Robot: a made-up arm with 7 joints. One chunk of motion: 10 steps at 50 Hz.
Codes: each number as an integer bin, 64 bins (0 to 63) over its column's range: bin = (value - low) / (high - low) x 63, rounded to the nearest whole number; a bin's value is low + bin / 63 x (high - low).
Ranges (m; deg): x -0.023..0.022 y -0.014..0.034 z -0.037..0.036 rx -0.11..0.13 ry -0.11..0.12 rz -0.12..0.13
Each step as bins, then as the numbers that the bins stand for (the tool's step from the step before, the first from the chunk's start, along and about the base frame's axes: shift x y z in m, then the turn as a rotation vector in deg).
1 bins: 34 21 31 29 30 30
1 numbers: 0.00129 0.00200 -0.00108 0.000 0.000 -0.001
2 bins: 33 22 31 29 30 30
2 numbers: 0.00057 0.00276 -0.00108 0.000 0.000 -0.001
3 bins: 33 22 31 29 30 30
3 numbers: 0.00057 0.00276 -0.00108 0.000 0.000 -0.001
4 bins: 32 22 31 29 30 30
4 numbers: -0.00014 0.00276 -0.00108 0.000 0.000 -0.001
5 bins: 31 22 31 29 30 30
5 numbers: -0.00086 0.00276 -0.00108 0.000 0.000 -0.001
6 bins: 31 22 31 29 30 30
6 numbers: -0.00086 0.00276 -0.00108 0.000 0.000 -0.001
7 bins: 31 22 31 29 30 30
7 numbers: -0.00086 0.00276 -0.00108 0.000 0.000 -0.001
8 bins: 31 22 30 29 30 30
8 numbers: -0.00086 0.00276 -0.00224 0.000 0.000 -0.001
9 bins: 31 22 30 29 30 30
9 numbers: -0.00086 0.00276 -0.00224 0.000 0.000 -0.001
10 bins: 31 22 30 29 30 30
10 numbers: -0.00086 0.00276 -0.00224 0.000 0.000 -0.001
